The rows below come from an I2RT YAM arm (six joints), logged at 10 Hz.
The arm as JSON. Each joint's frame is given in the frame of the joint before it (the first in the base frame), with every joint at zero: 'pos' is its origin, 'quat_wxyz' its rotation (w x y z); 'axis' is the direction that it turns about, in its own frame. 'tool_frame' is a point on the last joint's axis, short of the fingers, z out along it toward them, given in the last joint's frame.
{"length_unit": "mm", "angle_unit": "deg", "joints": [
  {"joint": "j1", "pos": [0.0, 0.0, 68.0], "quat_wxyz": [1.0, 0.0, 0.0, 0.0], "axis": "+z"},
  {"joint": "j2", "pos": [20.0, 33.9, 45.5], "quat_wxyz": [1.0, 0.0, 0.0, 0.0], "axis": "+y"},
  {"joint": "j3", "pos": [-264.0, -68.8, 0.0], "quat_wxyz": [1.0, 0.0, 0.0, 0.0], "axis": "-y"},
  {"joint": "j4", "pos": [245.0, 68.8, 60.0], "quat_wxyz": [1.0, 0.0, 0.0, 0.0], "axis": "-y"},
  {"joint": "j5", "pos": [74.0, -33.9, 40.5], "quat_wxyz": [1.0, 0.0, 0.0, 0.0], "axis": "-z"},
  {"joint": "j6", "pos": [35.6, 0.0, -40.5], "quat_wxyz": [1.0, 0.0, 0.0, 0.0], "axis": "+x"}
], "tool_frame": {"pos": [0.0, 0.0, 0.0], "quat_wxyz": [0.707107, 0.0, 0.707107, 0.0]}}
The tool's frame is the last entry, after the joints.
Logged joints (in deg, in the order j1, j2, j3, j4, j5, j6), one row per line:
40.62, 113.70, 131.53, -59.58, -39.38, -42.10
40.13, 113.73, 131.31, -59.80, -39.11, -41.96
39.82, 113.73, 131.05, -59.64, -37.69, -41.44
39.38, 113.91, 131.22, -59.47, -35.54, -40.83
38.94, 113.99, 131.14, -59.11, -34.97, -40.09
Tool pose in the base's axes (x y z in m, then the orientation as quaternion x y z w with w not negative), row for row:
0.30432, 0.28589, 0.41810, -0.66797, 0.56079, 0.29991, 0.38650
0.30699, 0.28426, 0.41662, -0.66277, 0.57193, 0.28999, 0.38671
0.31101, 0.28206, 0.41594, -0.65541, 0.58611, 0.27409, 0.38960
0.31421, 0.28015, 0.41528, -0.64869, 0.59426, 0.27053, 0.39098
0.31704, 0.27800, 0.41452, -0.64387, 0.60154, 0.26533, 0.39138
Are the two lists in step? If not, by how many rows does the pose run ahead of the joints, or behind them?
The pose runs 1 row ahead of the joints: the pose in row i belongs to the joints in row i + 1.
